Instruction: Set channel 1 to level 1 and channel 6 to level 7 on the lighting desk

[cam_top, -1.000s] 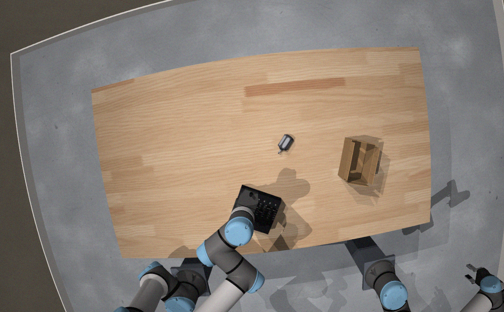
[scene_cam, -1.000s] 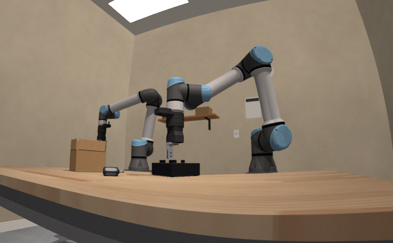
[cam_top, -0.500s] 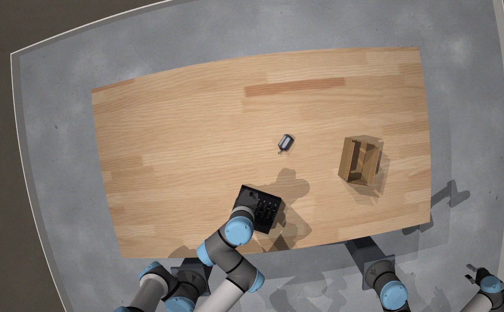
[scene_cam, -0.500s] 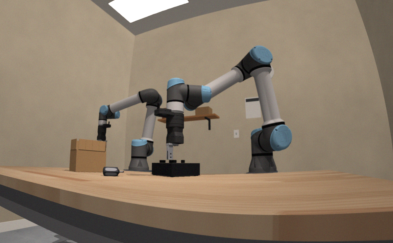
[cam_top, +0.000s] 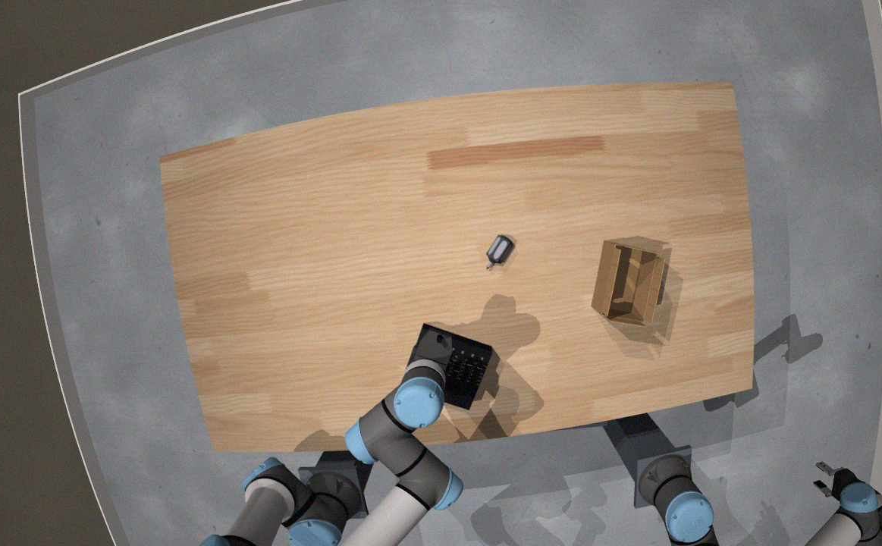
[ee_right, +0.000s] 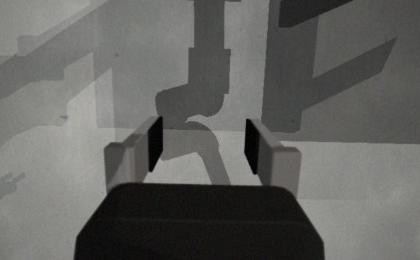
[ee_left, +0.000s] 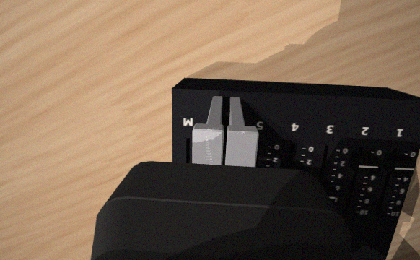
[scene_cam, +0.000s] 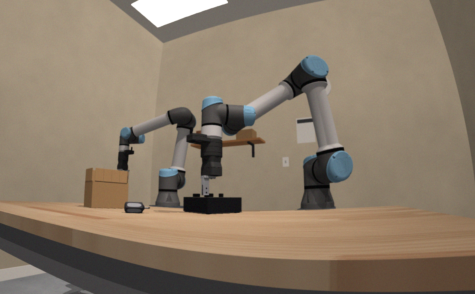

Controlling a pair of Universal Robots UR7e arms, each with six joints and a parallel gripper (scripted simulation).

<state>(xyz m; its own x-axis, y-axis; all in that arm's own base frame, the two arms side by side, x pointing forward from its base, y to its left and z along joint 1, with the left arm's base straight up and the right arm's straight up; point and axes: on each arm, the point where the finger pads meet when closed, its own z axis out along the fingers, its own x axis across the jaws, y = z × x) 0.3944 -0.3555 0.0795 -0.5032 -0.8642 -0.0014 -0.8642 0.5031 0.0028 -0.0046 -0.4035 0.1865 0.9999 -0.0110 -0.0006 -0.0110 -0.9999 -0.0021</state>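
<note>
The channel 6 fader is 2 cm behind my left hand, 1 cm to the left of it and 1 cm below it. The rest, counted from my left hand: channel 5 fader: 5 cm behind, 1 cm to the right, 1 cm below; then channel 4 fader: 5 cm behind, 3 cm to the right, 1 cm below; then master fader: 4 cm behind, 4 cm to the left, 1 cm below.
</note>
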